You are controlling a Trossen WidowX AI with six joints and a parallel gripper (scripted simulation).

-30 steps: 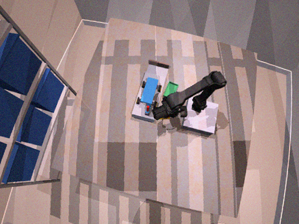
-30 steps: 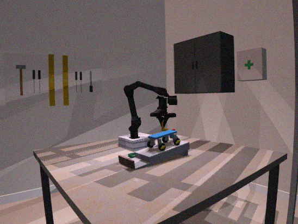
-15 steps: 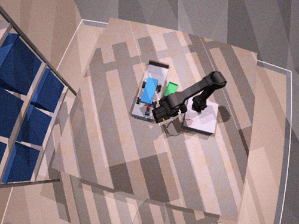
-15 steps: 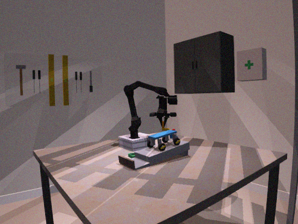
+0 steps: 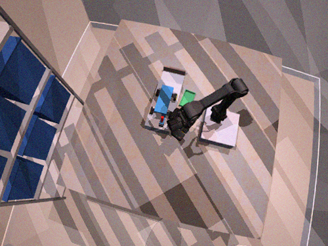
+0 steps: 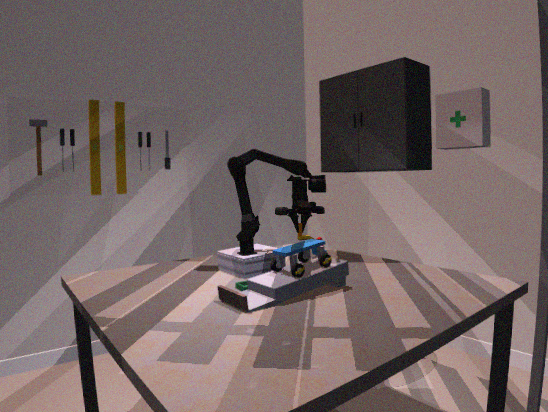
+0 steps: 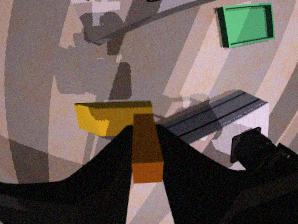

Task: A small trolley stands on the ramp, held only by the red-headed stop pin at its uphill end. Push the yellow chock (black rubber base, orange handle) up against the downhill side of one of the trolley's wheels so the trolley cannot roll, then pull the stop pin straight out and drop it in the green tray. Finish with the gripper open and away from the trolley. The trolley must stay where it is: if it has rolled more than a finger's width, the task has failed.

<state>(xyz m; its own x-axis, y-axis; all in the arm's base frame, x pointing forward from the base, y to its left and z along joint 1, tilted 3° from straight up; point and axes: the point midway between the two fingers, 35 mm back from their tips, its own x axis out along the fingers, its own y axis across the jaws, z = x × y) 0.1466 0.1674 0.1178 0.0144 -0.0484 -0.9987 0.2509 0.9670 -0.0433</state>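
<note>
The blue trolley is 17 cm ahead of my gripper tip, 10 cm to the right of it and 6 cm below it. From my gripper tip the other things lie so: grey ramp 17 cm ahead, 13 cm below, 11 cm to the right; red-headed stop pin 13 cm ahead, 4 cm below, 1 cm to the left; yellow chock 2 cm to the left, 1 cm below.
</note>
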